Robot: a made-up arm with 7 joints.
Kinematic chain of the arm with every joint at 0, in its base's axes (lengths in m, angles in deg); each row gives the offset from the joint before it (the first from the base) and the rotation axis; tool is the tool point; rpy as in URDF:
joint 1: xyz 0 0 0.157 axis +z
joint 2: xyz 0 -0.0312 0.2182 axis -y
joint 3: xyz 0 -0.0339 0.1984 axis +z
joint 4: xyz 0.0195 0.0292 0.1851 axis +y
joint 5: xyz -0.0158 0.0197 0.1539 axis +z
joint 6: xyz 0 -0.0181 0.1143 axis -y
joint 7: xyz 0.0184 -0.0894 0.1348 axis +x
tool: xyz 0 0 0 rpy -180 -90 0
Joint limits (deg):
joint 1: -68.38..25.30
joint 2: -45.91..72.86
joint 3: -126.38..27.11
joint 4: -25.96..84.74
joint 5: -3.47..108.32
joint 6: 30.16..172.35
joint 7: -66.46..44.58
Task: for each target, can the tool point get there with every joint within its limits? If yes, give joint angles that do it. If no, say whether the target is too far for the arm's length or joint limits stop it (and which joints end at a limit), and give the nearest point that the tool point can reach.
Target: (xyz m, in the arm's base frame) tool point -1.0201 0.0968 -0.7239
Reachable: no: too far | nearest point -0.6098 0.0579 0.2151 | short by 1.025 m
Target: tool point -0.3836 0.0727 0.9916
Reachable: yes | joints -24.94 44.32 12.64 5.58 93.02 69.34 -23.72
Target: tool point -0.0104 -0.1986 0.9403
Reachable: yes | joints -45.25 -20.31 -96.58 -5.80 88.75 135.58 -53.06
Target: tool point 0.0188 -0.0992 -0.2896
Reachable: no: joint limits stop it (at a limit: joint 1, joint 2, joint 3, joint 4) | nearest point -0.2028 -0.4009 0.2350 | short by 0.644 m
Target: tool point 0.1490 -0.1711 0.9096
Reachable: yes | joints 13.28 -21.46 -97.03 66.30 13.86 139.51 -4.88
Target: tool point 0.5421 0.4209 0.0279
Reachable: no: joint limits stop it (at a limit: joint 1, joint 2, joint 4, joint 5, joint 6) | nearest point 0.4369 0.2684 0.3053 | short by 0.334 m
